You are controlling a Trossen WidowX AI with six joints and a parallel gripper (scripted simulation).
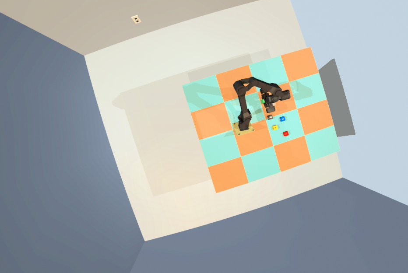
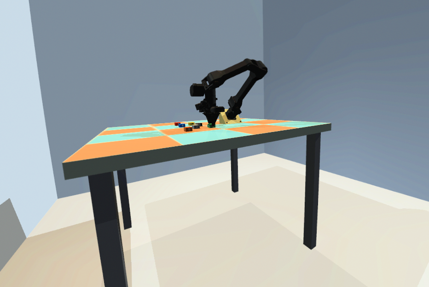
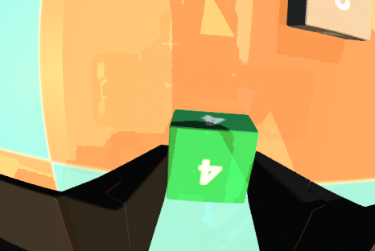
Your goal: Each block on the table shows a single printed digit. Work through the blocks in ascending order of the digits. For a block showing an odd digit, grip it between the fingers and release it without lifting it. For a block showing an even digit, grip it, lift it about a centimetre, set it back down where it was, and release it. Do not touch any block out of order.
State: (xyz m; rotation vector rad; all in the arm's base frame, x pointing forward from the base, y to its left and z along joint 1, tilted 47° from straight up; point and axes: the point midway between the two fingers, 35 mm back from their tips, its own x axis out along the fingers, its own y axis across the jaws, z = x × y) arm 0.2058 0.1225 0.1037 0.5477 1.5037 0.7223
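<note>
Now: gripper tip right at the green block. Round my gripper tip: dark grey block (30 mm ahead, 130 mm to the right); blue block (120 mm ahead, 170 mm to the right); yellow block (50 mm ahead, 220 mm to the right).
</note>
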